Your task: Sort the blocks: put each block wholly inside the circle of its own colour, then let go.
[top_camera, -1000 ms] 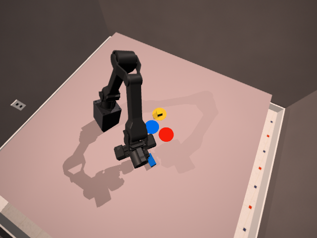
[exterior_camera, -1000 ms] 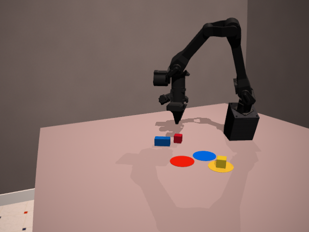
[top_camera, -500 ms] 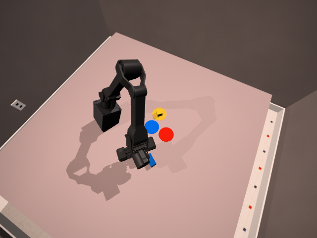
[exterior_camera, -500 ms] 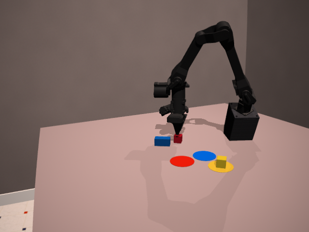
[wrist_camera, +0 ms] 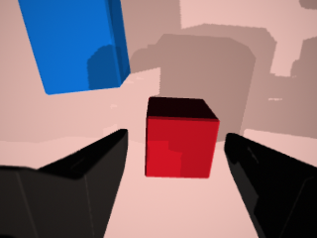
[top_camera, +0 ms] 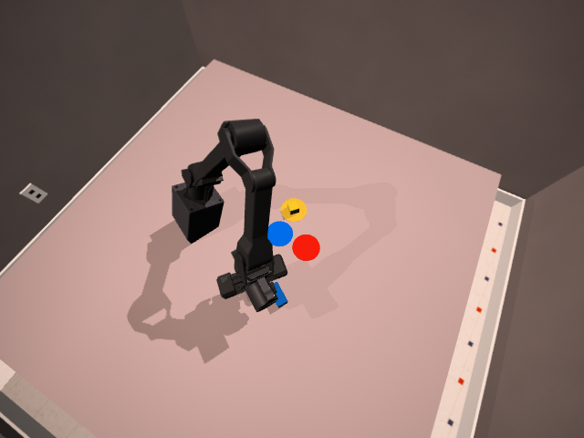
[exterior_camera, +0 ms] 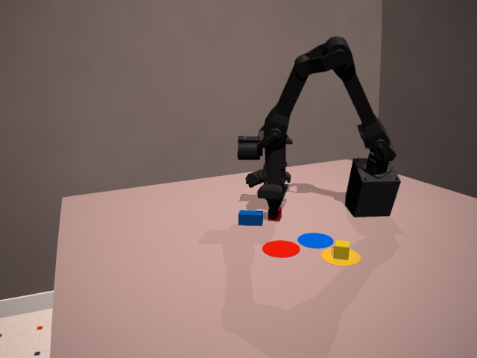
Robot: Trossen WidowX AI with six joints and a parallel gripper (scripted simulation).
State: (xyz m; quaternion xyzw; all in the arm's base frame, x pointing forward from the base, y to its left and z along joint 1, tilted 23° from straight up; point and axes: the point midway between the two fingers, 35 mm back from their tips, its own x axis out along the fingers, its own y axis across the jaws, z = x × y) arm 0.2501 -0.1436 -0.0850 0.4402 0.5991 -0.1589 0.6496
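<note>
Right now the red block is 4 cm below my hand. The rest, counted from my hand: blue block 8 cm ahead, 1 cm to the right, 4 cm below; then blue circle 1 cm ahead, 18 cm to the left, 5 cm below; then red circle 11 cm ahead, 16 cm to the left, 5 cm below.
</note>
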